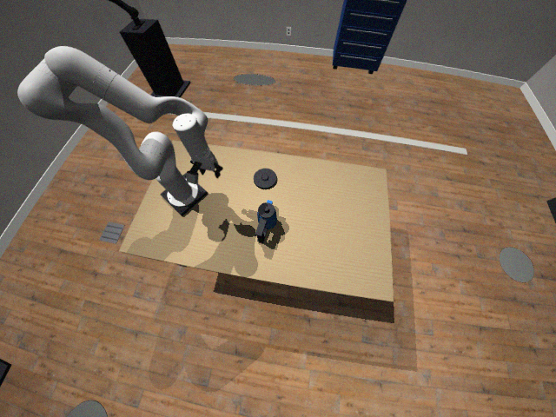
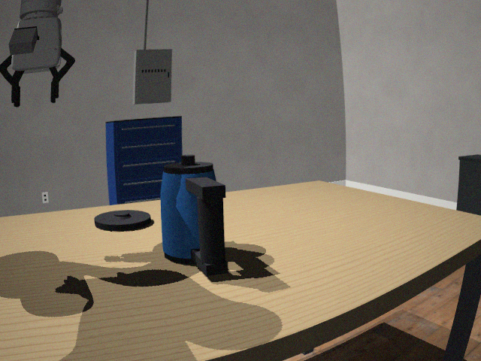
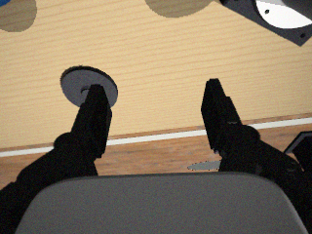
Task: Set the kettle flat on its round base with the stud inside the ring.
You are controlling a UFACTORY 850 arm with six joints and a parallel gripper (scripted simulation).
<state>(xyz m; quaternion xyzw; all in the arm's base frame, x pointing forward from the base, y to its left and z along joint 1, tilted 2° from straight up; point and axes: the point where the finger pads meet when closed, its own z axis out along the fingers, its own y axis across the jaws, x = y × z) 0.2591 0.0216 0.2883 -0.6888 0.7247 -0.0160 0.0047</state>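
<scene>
Right now my hand is 290 mm short of the blue kettle, 100 mm to the left of it and 220 mm above it. Also, from my hand: round kettle base 200 mm ahead, 210 mm to the left, 300 mm below.
</scene>
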